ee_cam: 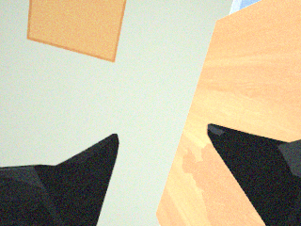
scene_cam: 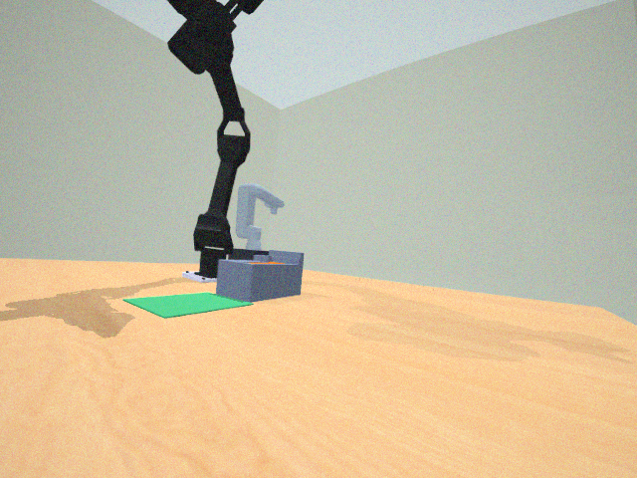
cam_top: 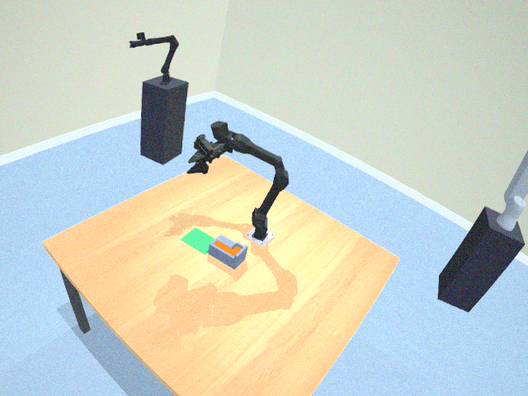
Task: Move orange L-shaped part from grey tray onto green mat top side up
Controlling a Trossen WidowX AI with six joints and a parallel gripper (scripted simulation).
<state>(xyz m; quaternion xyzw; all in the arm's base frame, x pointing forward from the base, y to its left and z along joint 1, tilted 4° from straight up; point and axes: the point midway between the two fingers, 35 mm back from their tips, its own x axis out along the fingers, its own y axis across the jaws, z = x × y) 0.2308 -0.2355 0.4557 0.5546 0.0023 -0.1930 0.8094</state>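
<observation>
Right now the orange L-shaped part is 70 mm behind my gripper tip, 210 mm to the left of it and 380 mm below it. Also, from my gripper tip: green mat (80 mm behind, 50 mm to the left, 440 mm below).
</observation>
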